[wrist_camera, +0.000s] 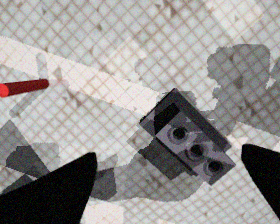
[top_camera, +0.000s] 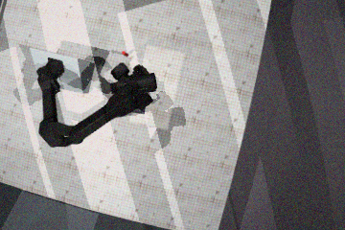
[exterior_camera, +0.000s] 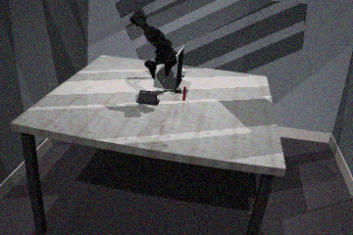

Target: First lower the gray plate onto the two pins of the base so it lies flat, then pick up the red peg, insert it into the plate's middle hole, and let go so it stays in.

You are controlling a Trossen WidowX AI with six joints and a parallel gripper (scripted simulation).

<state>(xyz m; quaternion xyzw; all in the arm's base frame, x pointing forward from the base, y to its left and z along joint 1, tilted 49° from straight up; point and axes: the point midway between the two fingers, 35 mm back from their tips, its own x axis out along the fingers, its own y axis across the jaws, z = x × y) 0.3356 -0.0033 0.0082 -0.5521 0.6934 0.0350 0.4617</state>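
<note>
Right now the red peg is 10 cm behind my gripper tip, 13 cm to the left of it and 11 cm below it. Round my gripper tip: base: 1 cm ahead, 6 cm to the right, 14 cm below; then gray plate: 1 cm ahead, 6 cm to the right, 10 cm below.
</note>
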